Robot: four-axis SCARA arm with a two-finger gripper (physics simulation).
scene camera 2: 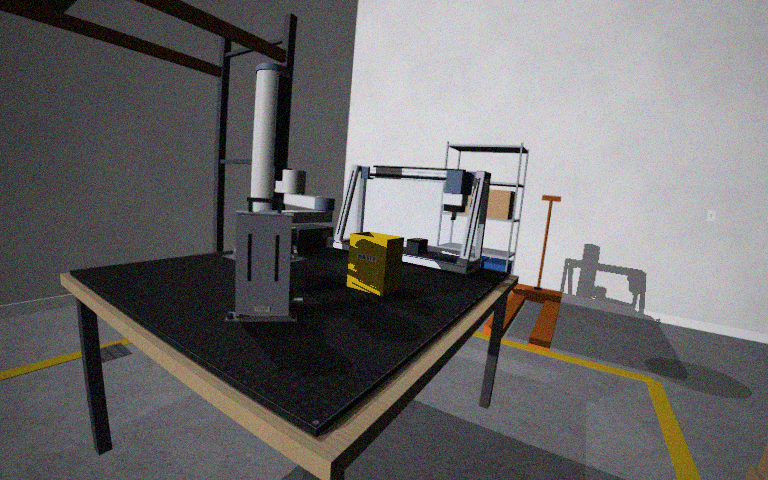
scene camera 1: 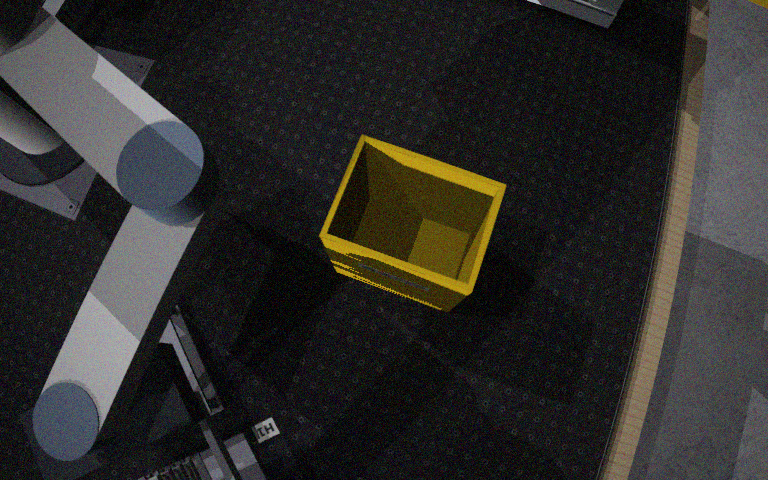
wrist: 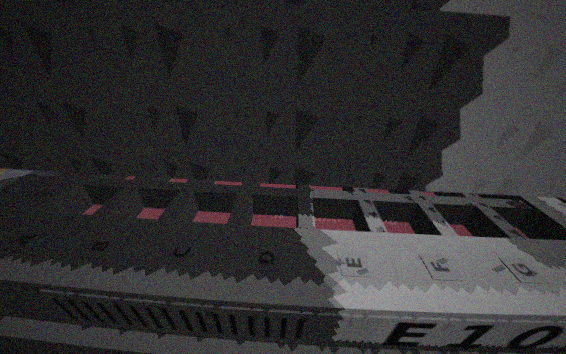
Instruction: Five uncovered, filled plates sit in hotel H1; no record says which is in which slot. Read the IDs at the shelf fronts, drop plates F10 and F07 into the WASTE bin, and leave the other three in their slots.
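Frame: origin at the arm's base, x ahead, y left, z up, level; millimetres.
Where they show: gripper, fingertip midpoint: (wrist: 291,150).
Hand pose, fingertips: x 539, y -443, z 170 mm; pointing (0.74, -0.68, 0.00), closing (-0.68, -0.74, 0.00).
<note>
After its pixels a point has its place.
In the wrist view a filled plate (wrist: 430,250) lies very close, with rows of wells holding pink-red liquid. Column letters and the front ID E10 (wrist: 470,334) show, the ID cut at the lower edge. A dark surface hangs over the plate. Hotel H1 (scene camera 1: 243,450) @[x 530, y -354, z 21 mm] (scene camera 2: 246,254) @[x 561, y -524, z 186 mm] is a grey tower; its H1 label (scene camera 1: 266,430) @[x 549, y -318, z 13 mm] lies beside it. IDs F10 and F07 do not show. The yellow WASTE bin (scene camera 1: 441,169) @[x 658, y 27, z 207 mm] (scene camera 2: 390,266) @[x 726, y -50, z 114 mm] stands upright, and its inner floor shows no plate. My gripper is open and empty, at the hotel, its fingers hidden beneath the arm and behind the tower.
The arm's end (scene camera 1: 65,421) is at the lower left in scene camera 1, near the hotel. A gantry machine (scene camera 2: 481,220) @[x 850, y 621, z 271 mm] stands beyond the bin on the table. The table's wooden edge (scene camera 1: 668,249) @[x 1027, y 112, z 0 mm] (scene camera 2: 198,373) @[x 708, y -744, z 0 mm] shows. A shelf rack (scene camera 2: 487,149) stands behind.
</note>
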